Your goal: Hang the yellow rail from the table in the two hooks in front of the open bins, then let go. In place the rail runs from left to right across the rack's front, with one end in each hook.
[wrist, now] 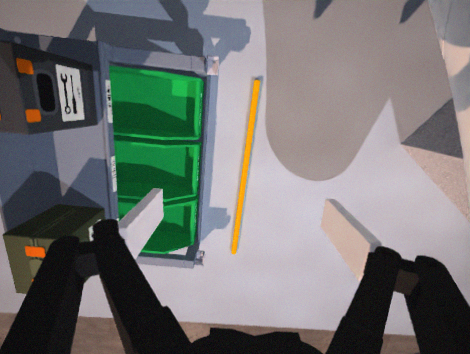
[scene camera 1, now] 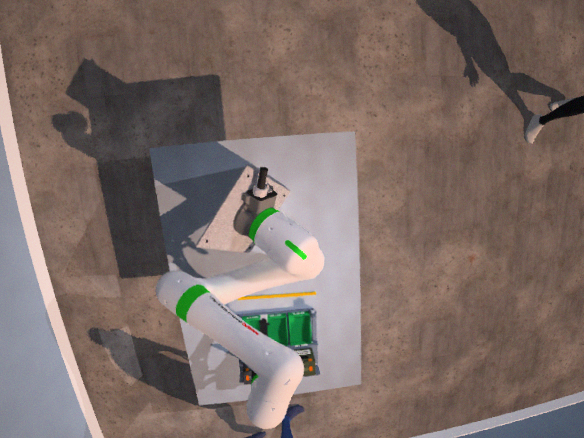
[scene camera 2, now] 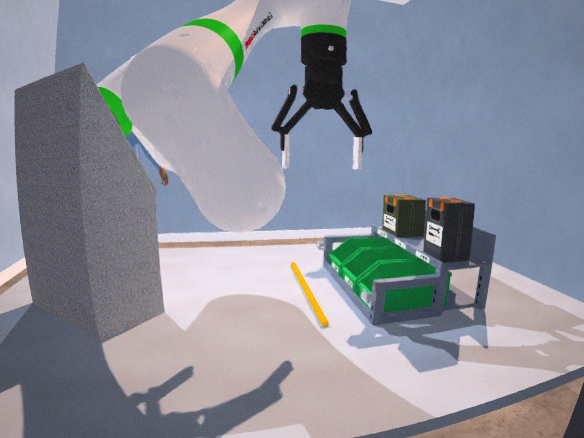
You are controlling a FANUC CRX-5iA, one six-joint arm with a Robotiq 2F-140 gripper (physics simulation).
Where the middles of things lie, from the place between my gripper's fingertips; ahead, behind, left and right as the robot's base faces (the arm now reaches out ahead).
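With respect to the dark grey box [scene camera 2: 449, 221], my hand is 270 mm short of it, 10 mm to the left of it and 110 mm above it. There is also the olive box [scene camera 2: 403, 215], which I find 220 mm ahead of my hand, 220 mm to the left of it and 120 mm below it.
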